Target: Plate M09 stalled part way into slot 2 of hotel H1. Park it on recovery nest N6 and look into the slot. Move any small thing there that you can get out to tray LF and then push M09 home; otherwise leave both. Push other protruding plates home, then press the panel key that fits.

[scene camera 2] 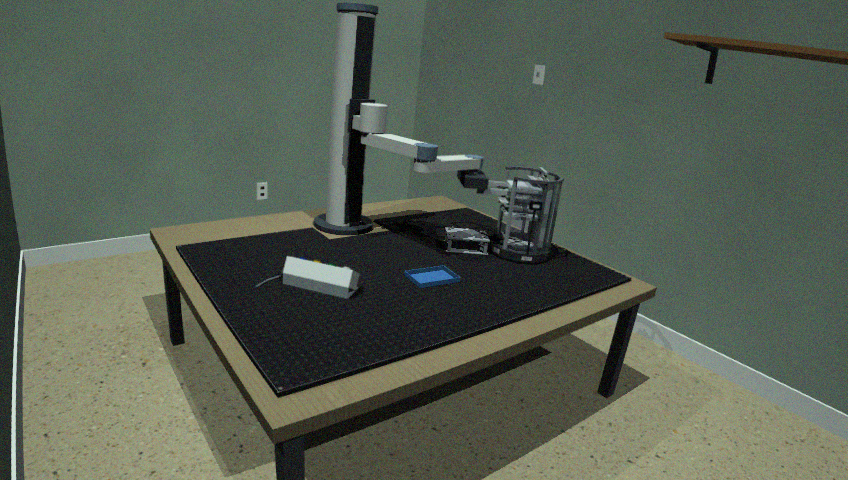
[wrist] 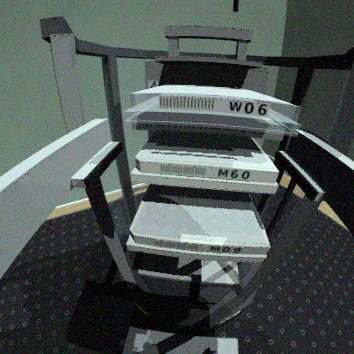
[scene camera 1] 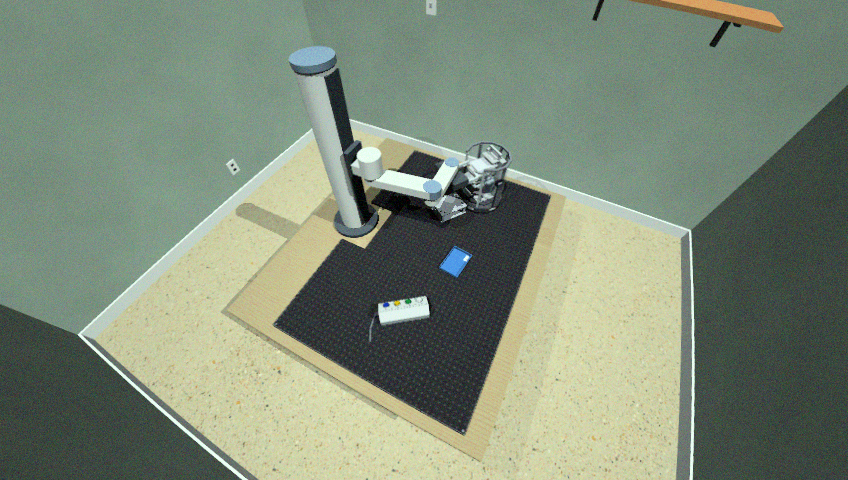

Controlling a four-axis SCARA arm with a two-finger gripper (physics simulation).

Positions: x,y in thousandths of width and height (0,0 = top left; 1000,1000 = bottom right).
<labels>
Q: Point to a round wire rack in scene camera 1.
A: At 571,416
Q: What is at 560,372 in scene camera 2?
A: My gripper.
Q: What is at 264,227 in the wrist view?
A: A round wire rack.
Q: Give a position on a white button box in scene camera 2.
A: At 404,589
</labels>
